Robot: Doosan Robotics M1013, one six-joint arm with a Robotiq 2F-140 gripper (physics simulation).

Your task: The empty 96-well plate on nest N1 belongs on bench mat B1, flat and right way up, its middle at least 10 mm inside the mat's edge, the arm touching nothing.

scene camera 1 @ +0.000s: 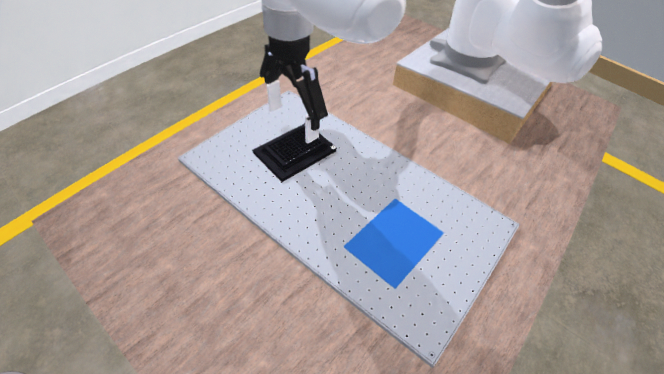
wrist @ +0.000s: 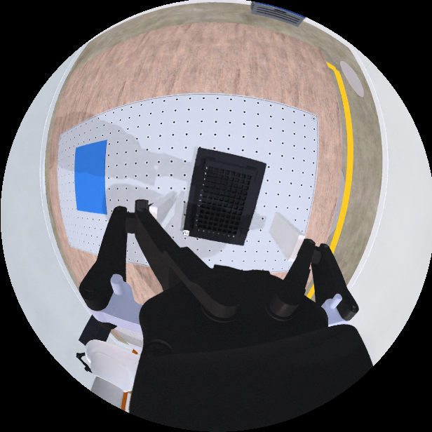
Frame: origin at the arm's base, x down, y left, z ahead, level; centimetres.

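Seen in the pictures: gripper, fingertip midpoint: (scene camera 1: 292,123); arm's base, link origin: (scene camera 1: 468,61).
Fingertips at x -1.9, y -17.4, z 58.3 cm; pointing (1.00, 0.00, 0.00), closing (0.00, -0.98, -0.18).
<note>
Offsets run from my fingertips to a thing's middle. "spot": to the spot under its first point. Level surfaces: height alone.
The black 96-well plate @(dx +7.1, dy +0.0, dz -0.3 cm) (scene camera 1: 292,146) (wrist: 226,200) sits flat, wells up, in the black nest N1 @(spot: dx +7.8, dy +3.8, dz +7.9 cm) (scene camera 1: 282,175) (wrist: 254,192) at one end of the perforated board. My gripper (scene camera 1: 293,120) (wrist: 225,212) is open and empty, pointing down above the plate. In the wrist view, its two pale fingertips stand apart, one to each side of the nest. In scene camera 1, one fingertip overlaps the plate's right end; its exact height is hard to tell. Blue bench mat B1 @(dx +8.8 cm) (scene camera 1: 395,245) (wrist: 91,177) lies flat toward the other end of the board, partly in shadow.
The pale perforated board @(dx +8.9 cm) (scene camera 1: 235,200) (wrist: 280,130) lies on the brown wood-look surface @(dx +10.3 cm) (scene camera 1: 175,240) (wrist: 200,60). The arm's base stands on a raised block (scene camera 1: 450,102) behind the board. A small white mark @(dx +7.8, dy +6.7, dz -6.7 cm) (scene camera 1: 334,147) (wrist: 186,233) shows at one nest corner.
</note>
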